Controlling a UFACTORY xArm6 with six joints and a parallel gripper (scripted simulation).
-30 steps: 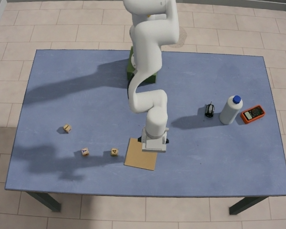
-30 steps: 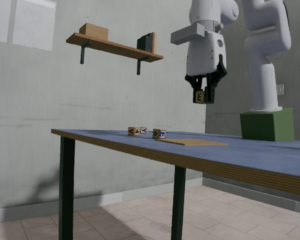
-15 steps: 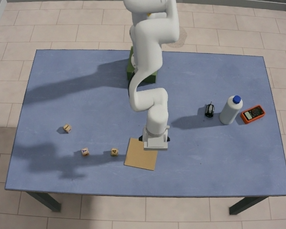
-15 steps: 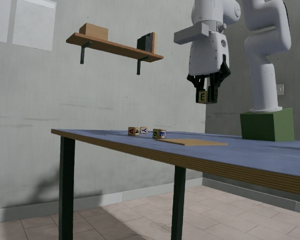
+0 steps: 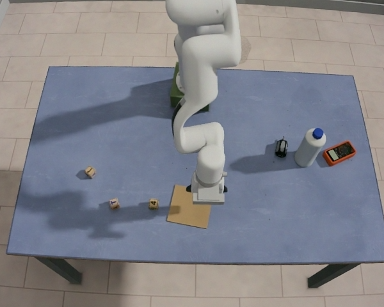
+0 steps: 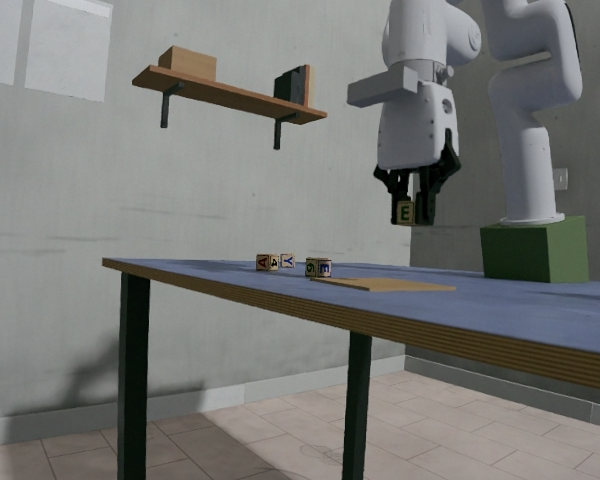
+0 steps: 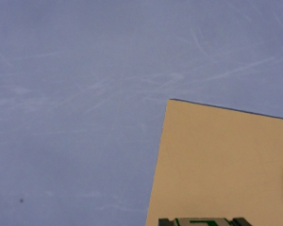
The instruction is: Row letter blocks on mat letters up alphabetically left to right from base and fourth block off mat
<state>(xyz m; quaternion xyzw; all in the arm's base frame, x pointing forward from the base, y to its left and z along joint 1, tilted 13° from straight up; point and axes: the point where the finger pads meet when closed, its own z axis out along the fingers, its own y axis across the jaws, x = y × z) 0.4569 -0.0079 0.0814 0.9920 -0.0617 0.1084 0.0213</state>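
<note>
Now: the tan mat 100 mm below my hand, 50 mm to the right of it and 10 mm behind it. The rest, counted from my hand: black object: 330 mm to the left, 200 mm behind, 80 mm below; wooden block: 10 mm below; orange multimeter: 550 mm to the left, 140 mm behind, 90 mm below.
</note>
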